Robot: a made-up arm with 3 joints. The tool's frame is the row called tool.
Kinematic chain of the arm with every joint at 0, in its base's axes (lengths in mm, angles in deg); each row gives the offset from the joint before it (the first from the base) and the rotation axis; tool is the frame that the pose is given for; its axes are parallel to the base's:
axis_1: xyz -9 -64.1 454.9 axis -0.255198 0.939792 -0.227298
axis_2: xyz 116.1 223 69.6 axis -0.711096 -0.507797 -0.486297
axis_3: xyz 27.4 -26.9 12 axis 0.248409 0.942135 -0.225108
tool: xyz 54.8 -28.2 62
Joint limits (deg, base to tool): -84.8..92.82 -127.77..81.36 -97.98..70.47
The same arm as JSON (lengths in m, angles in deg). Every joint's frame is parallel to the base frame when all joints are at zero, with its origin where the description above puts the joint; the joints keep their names.
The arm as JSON. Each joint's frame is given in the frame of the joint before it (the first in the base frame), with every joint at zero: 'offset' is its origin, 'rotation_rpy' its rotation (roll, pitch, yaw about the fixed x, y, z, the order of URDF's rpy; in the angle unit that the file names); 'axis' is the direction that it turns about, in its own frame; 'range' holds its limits. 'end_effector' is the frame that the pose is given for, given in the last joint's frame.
{
  "length_unit": "m",
  "angle_unit": "deg",
  "chain": [
    {
      "id": "axis_1",
      "offset": [
        -0.009,
        -0.0641,
        0.4549
      ],
      "rotation_rpy": [
        0.0,
        0.0,
        0.0
      ],
      "axis": [
        -0.255198,
        0.939792,
        -0.227298
      ],
      "range": [
        -84.8,
        92.82
      ]
    },
    {
      "id": "axis_2",
      "offset": [
        0.1161,
        0.223,
        0.0696
      ],
      "rotation_rpy": [
        0.0,
        0.0,
        0.0
      ],
      "axis": [
        -0.711096,
        -0.507797,
        -0.486297
      ],
      "range": [
        -127.77,
        81.36
      ]
    },
    {
      "id": "axis_3",
      "offset": [
        0.0274,
        -0.0269,
        0.012
      ],
      "rotation_rpy": [
        0.0,
        0.0,
        0.0
      ],
      "axis": [
        0.248409,
        0.942135,
        -0.225108
      ],
      "range": [
        -97.98,
        70.47
      ]
    }
  ],
  "end_effector": {
    "offset": [
      0.0548,
      -0.0282,
      0.062
    ],
    "rotation_rpy": [
      0.0,
      0.0,
      0.0
    ]
  }
}

